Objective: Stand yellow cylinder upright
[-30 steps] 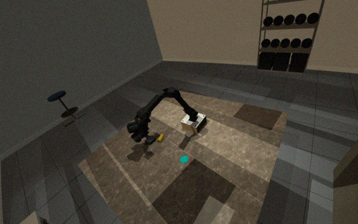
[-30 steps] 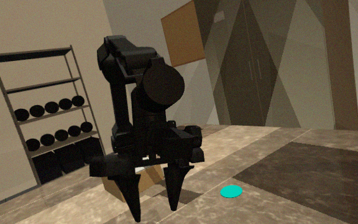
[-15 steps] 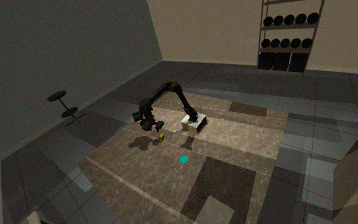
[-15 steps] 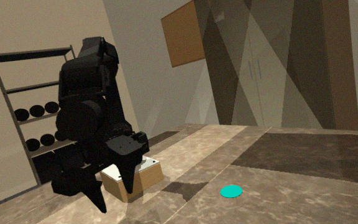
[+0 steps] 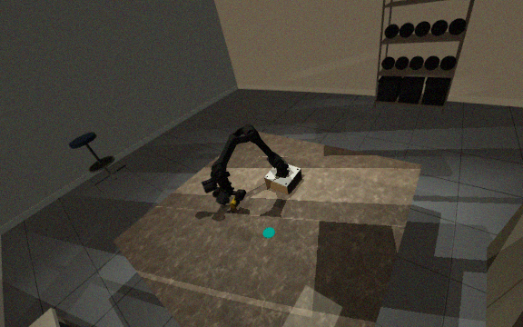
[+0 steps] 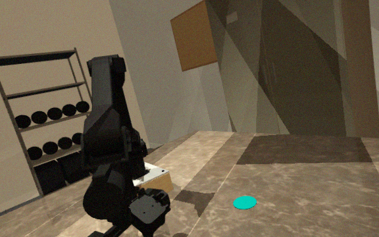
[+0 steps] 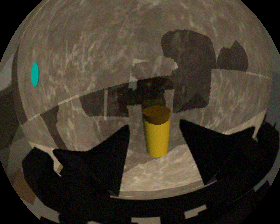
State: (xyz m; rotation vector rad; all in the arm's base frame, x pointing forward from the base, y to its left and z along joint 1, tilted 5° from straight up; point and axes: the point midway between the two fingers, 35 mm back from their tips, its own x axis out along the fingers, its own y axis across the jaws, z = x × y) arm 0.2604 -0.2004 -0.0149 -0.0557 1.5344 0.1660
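Right now the cyan circle is 9 cm ahead of my gripper tip, 27 cm to the left of it and 2 cm below it. From my gripper tip the other things lie so: yellow tall cylinder: 2 cm behind, 1 cm to the right, 1 cm below.
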